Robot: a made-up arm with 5 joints. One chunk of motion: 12 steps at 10 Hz.
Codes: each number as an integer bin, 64 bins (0 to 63) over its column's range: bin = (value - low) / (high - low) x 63, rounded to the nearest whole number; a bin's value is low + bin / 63 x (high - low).
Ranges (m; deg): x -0.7..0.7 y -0.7..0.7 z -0.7..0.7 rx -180..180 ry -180..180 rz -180..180
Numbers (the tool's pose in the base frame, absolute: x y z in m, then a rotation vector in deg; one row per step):
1: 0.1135 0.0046 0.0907 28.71 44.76 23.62
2: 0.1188 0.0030 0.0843 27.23 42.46 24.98
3: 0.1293 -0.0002 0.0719 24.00 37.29 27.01
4: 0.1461 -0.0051 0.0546 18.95 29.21 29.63
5: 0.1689 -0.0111 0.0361 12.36 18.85 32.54
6: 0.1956 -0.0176 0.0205 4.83 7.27 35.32
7: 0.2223 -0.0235 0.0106 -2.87 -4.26 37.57
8: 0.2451 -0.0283 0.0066 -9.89 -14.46 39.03
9: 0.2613 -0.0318 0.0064 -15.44 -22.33 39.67
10: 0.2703 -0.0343 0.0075 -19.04 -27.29 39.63
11: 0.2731 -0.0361 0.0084 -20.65 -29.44 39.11
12: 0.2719 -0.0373 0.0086 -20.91 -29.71 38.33
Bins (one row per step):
1: 37 32 36 37 39 36
2: 37 32 35 36 39 36
3: 37 31 35 36 38 36
4: 38 31 34 35 37 37
5: 39 31 33 34 35 37
6: 40 31 32 32 33 38
7: 42 30 32 31 31 38
8: 43 30 32 30 29 38
9: 43 30 32 29 28 38
10: 44 30 32 28 27 38
11: 44 30 32 28 26 38
12: 44 30 32 28 26 38

